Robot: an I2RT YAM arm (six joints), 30 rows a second.
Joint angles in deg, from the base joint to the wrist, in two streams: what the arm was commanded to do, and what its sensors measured. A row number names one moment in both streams.
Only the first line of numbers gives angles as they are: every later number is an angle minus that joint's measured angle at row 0.
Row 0, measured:
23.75 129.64 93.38 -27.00 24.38 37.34
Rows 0 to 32, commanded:
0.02 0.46 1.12 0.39 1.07 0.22
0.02 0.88 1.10 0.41 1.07 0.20
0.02 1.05 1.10 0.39 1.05 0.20
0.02 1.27 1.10 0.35 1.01 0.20
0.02 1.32 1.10 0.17 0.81 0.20
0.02 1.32 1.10 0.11 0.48 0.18
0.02 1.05 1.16 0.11 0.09 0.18
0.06 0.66 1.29 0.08 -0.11 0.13
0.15 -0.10 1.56 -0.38 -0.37 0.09
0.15 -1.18 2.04 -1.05 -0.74 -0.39
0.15 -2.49 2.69 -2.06 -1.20 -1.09
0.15 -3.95 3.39 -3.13 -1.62 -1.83
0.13 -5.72 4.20 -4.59 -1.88 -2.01
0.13 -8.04 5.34 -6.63 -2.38 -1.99
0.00 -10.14 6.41 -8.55 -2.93 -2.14
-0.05 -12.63 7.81 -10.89 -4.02 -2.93
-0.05 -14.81 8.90 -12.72 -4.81 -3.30
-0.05 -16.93 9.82 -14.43 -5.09 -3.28
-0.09 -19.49 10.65 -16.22 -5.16 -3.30
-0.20 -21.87 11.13 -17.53 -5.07 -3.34
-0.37 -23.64 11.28 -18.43 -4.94 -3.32
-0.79 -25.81 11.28 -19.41 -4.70 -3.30
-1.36 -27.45 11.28 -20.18 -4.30 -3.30
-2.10 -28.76 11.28 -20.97 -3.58 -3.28
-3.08 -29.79 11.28 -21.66 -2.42 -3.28
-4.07 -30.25 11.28 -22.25 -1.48 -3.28
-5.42 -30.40 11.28 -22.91 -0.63 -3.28
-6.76 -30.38 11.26 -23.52 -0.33 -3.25
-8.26 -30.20 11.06 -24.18 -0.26 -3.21
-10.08 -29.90 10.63 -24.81 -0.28 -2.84
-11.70 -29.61 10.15 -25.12 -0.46 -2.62
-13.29 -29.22 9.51 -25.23 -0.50 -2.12
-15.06 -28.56 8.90 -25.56 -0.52 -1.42
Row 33, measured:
-11.63 -31.91 11.37 -24.88 -1.68 -2.62
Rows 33 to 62, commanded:
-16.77 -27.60 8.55 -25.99 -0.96 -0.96
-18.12 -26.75 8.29 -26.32 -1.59 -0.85
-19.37 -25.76 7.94 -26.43 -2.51 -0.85
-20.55 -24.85 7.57 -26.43 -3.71 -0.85
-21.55 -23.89 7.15 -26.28 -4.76 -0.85
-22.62 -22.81 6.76 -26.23 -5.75 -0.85
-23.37 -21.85 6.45 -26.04 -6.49 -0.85
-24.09 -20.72 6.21 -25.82 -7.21 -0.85
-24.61 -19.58 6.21 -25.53 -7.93 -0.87
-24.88 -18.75 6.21 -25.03 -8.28 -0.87
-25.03 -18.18 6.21 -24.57 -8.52 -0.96
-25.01 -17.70 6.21 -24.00 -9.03 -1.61
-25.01 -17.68 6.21 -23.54 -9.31 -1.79
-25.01 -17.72 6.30 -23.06 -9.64 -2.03
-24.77 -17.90 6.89 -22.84 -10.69 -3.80
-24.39 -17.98 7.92 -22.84 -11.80 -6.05
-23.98 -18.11 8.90 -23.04 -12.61 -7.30
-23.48 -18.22 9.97 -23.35 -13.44 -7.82
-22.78 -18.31 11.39 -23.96 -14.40 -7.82
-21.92 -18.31 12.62 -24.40 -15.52 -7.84
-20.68 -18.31 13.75 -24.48 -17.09 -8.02
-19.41 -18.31 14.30 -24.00 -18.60 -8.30
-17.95 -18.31 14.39 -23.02 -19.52 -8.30
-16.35 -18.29 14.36 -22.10 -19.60 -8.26
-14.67 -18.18 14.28 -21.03 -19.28 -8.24
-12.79 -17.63 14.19 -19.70 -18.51 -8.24
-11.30 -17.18 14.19 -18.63 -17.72 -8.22
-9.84 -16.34 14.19 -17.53 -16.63 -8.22
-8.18 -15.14 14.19 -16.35 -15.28 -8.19
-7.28 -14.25 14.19 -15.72 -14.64 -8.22
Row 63, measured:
-10.19 -16.69 12.88 -16.83 -16.44 -7.56
